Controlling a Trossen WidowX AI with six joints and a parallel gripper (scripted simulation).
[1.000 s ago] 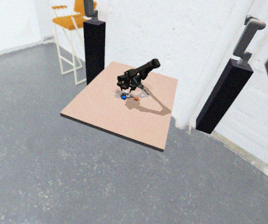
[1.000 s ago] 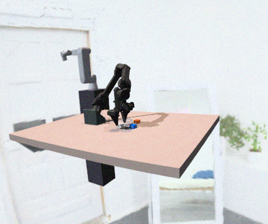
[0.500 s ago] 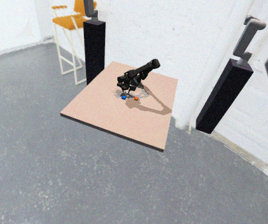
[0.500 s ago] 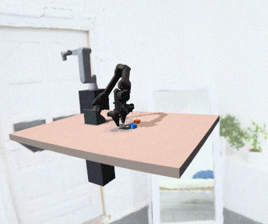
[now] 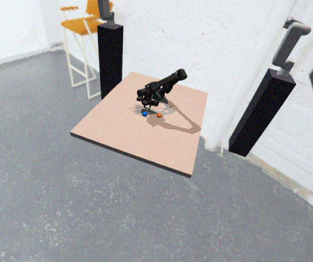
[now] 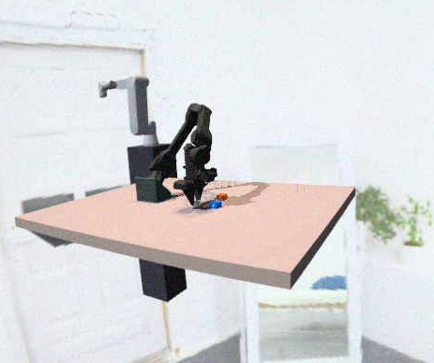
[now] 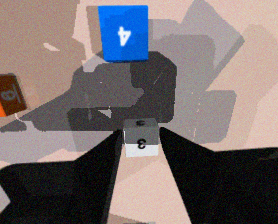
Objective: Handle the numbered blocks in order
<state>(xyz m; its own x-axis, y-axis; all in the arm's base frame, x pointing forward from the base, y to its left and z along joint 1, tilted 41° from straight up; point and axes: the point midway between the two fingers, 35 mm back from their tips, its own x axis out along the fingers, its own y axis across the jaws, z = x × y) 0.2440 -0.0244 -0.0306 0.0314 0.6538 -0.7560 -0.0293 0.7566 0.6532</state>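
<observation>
The white block lies 1 cm behind my gripper tip. The rest, counted from my gripper tip: blue block: 8 cm ahead, 1 cm to the left; then orange block: 4 cm ahead, 13 cm to the left.
</observation>
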